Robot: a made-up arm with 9 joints. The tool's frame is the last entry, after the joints. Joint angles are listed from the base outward.
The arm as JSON. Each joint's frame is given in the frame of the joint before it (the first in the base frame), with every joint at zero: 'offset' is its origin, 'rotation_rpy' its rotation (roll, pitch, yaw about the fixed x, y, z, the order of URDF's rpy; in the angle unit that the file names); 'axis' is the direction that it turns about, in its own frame. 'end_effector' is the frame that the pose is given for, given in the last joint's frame.
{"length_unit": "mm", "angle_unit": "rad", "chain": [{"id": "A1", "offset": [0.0, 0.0, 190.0], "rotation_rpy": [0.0, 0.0, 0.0], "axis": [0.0, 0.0, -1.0]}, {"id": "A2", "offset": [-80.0, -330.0, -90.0], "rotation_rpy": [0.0, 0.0, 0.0], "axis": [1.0, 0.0, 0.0]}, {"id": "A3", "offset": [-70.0, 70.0, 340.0], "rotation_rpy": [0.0, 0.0, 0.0], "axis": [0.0, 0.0, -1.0]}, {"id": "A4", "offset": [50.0, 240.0, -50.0], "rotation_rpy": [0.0, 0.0, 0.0], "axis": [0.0, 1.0, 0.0]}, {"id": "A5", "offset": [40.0, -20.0, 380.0], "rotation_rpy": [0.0, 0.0, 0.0], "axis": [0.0, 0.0, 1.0]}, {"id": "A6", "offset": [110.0, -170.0, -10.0], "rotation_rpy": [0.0, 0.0, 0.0], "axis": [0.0, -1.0, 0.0]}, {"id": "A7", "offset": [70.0, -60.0, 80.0], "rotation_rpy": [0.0, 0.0, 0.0], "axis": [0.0, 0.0, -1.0]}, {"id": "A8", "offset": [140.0, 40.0, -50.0], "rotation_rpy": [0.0, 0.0, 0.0], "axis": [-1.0, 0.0, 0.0]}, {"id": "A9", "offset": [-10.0, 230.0, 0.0], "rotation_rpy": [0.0, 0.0, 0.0], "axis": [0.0, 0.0, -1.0]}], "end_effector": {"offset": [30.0, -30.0, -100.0], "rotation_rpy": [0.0, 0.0, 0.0]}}
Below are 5 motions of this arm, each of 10 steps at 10 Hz.
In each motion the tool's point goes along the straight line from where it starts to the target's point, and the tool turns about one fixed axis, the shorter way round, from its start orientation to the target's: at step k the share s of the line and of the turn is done. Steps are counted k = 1, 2, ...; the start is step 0. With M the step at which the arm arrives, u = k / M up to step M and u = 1 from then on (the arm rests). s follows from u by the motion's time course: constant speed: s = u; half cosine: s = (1 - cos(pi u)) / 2; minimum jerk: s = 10 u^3 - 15 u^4 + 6 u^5.
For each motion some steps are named. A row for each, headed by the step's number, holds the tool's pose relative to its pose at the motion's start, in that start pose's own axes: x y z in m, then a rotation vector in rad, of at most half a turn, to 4 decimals.
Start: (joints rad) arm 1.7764 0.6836 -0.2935 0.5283 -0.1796 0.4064 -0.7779 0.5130 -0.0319
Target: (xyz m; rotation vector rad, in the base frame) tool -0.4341 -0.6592 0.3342 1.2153 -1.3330 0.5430
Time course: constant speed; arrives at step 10
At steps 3, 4, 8, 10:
3: 0.0614 -0.1177 -0.1265 0.6018 -0.1606 0.2279
4: 0.0818 -0.1569 -0.1687 0.8024 -0.2141 0.3038
8: 0.1637 -0.3138 -0.3373 1.6048 -0.4282 0.6076
10: 0.2046 -0.3922 -0.4216 2.0060 -0.5353 0.7596

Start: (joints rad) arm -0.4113 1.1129 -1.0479 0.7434 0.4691 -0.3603 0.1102 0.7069 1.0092
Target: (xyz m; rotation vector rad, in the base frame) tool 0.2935 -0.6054 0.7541 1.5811 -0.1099 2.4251
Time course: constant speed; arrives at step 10
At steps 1, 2, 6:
1: -0.0045 -0.0444 0.0085 0.1458 -0.0571 0.1283
2: -0.0091 -0.0889 0.0170 0.2915 -0.1141 0.2566
6: -0.0272 -0.2667 0.0509 0.8745 -0.3423 0.7699

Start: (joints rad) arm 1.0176 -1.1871 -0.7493 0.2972 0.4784 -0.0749 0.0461 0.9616 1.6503
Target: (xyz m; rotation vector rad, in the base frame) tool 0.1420 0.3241 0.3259 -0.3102 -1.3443 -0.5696
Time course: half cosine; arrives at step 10
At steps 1, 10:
1: 0.0026 -0.0149 0.0027 0.0349 -0.0107 -0.0266
10: 0.1048 -0.6072 0.1107 1.4253 -0.4372 -1.0862

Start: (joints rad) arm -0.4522 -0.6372 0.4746 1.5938 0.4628 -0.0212 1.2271 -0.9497 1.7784
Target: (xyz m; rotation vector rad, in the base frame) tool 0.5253 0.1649 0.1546 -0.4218 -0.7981 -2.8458
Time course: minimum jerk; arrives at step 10
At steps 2, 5, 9, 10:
2: 0.0105 -0.0254 0.0086 0.0421 0.0068 0.0049
5: 0.0909 -0.2195 0.0745 0.3634 0.0584 0.0425
9: 0.1802 -0.4352 0.1477 0.7206 0.1157 0.0843
10: 0.1818 -0.4389 0.1489 0.7269 0.1167 0.0851

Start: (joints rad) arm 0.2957 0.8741 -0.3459 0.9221 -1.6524 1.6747 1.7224 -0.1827 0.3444
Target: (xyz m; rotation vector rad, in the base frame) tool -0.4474 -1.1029 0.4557 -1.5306 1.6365 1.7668
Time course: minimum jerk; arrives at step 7
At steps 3, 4, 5, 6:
3: 0.1304 -0.1501 -0.1336 0.1962 0.2100 -0.3349
4: 0.2240 -0.2580 -0.2296 0.3371 0.3609 -0.5754
5: 0.3031 -0.3490 -0.3107 0.4561 0.4883 -0.7786
6: 0.3462 -0.3986 -0.3548 0.5208 0.5577 -0.8891

